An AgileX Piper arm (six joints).
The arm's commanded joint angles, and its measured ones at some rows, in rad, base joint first. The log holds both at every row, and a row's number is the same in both.
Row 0, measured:
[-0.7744, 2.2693, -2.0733, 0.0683, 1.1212, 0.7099]
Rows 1 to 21, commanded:
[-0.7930, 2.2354, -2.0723, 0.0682, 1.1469, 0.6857]
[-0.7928, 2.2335, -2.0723, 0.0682, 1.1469, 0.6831]
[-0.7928, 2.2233, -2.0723, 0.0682, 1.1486, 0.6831]
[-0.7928, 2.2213, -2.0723, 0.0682, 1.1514, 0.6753]
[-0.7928, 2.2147, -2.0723, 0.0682, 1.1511, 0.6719]
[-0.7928, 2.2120, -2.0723, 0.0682, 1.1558, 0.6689]
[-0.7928, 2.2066, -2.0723, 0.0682, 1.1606, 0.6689]
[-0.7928, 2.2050, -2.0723, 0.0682, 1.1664, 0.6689]
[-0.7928, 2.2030, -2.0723, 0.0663, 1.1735, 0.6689]
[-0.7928, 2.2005, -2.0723, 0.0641, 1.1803, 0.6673]
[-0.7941, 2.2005, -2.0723, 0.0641, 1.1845, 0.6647]
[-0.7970, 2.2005, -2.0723, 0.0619, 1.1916, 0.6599]
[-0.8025, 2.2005, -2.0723, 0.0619, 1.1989, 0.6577]
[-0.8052, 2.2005, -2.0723, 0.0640, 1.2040, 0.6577]
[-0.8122, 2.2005, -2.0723, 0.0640, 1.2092, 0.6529]
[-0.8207, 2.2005, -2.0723, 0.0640, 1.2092, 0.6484]
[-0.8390, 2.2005, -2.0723, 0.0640, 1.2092, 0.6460]
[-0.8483, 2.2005, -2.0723, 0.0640, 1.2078, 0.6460]
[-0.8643, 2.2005, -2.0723, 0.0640, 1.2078, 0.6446]
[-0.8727, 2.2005, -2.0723, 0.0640, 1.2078, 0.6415]
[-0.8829, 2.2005, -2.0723, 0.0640, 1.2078, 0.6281]
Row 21, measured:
[-0.8480, 2.2154, -2.0733, 0.0753, 1.1268, 0.6565]
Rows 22 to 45, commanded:
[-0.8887, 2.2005, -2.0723, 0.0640, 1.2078, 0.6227]
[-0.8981, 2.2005, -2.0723, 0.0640, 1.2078, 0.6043]
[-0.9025, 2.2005, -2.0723, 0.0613, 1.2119, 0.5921]
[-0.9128, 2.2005, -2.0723, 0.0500, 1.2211, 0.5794]
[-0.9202, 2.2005, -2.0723, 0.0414, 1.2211, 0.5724]
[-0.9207, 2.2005, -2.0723, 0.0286, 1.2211, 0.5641]
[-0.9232, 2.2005, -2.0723, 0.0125, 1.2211, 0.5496]
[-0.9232, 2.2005, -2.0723, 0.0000, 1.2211, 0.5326]
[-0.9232, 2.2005, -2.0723, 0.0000, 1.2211, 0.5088]
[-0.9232, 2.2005, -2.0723, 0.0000, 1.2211, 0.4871]
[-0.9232, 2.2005, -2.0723, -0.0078, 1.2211, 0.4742]
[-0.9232, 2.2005, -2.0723, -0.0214, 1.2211, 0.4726]
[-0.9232, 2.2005, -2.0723, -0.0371, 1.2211, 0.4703]
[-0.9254, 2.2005, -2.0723, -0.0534, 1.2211, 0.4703]
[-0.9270, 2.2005, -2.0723, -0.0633, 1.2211, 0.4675]
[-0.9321, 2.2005, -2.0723, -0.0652, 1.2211, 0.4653]
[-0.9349, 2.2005, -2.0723, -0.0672, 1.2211, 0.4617]
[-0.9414, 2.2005, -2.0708, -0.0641, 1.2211, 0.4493]
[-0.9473, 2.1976, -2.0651, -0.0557, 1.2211, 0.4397]
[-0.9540, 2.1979, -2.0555, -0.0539, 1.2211, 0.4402]
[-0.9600, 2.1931, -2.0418, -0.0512, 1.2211, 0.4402]
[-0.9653, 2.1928, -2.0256, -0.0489, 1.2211, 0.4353]
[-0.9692, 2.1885, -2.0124, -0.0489, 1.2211, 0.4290]
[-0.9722, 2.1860, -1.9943, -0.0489, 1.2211, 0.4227]
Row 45, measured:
[-0.9484, 2.2082, -2.0443, -0.0392, 1.1288, 0.4504]
